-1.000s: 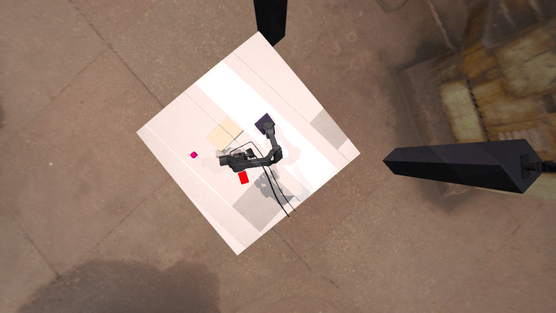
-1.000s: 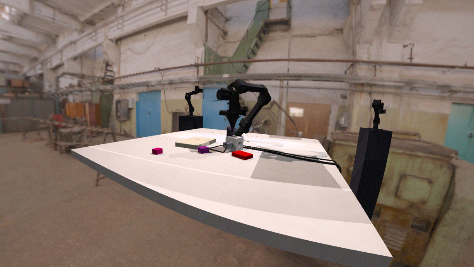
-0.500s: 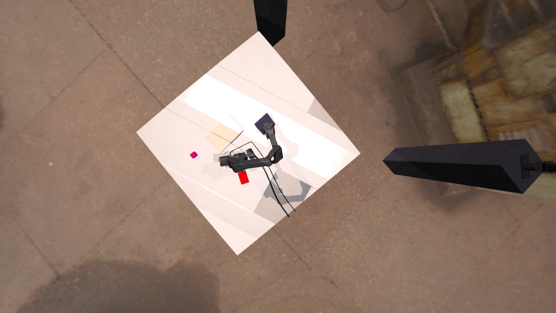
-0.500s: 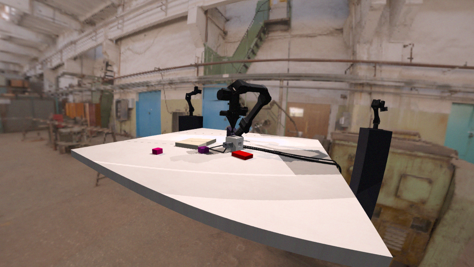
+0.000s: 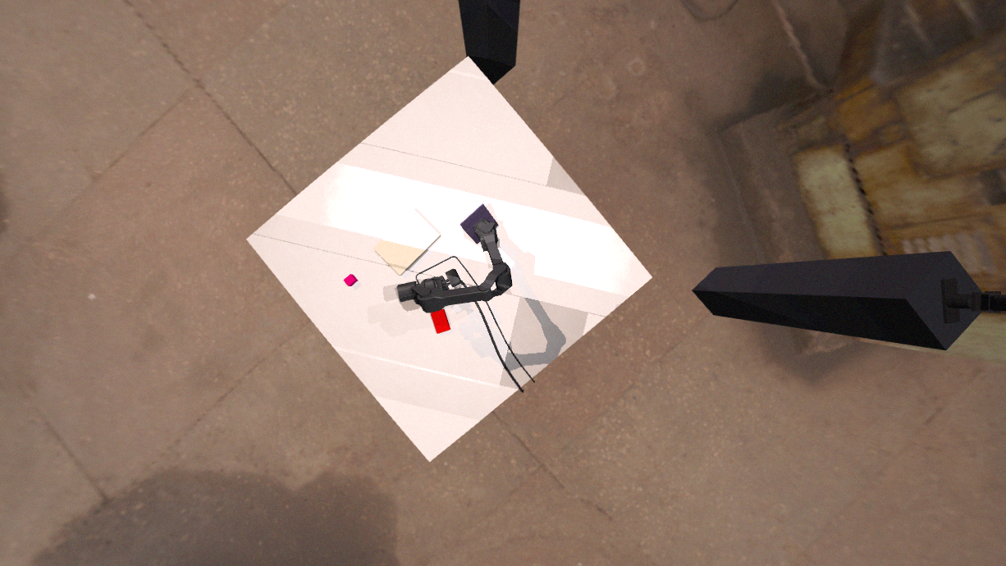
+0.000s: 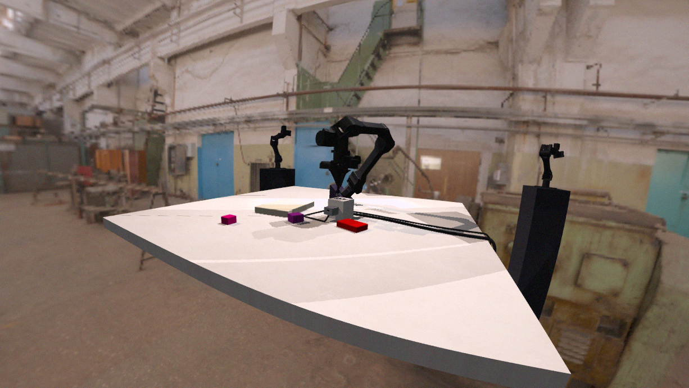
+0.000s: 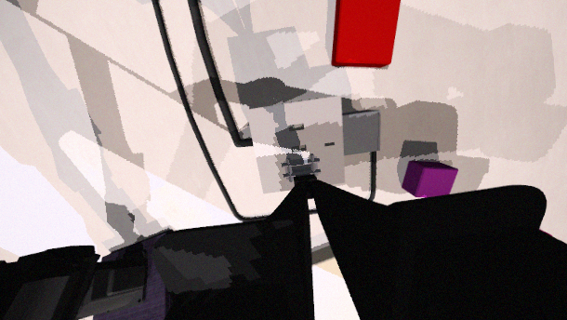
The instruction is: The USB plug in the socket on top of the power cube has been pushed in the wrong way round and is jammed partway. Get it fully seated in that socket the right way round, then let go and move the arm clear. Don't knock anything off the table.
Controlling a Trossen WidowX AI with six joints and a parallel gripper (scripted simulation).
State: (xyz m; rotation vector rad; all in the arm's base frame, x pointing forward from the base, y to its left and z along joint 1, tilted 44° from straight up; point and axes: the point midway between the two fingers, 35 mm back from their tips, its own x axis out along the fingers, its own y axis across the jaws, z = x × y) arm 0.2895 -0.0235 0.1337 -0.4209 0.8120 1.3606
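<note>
My gripper tip is 20 mm above the dark USB plug. Also, from my gripper tip: purple block (150 mm ahead, 110 mm to the right, 110 mm below); then USB socket (50 mm below); then red block (120 mm ahead, 100 mm to the left, 110 mm below).
</note>
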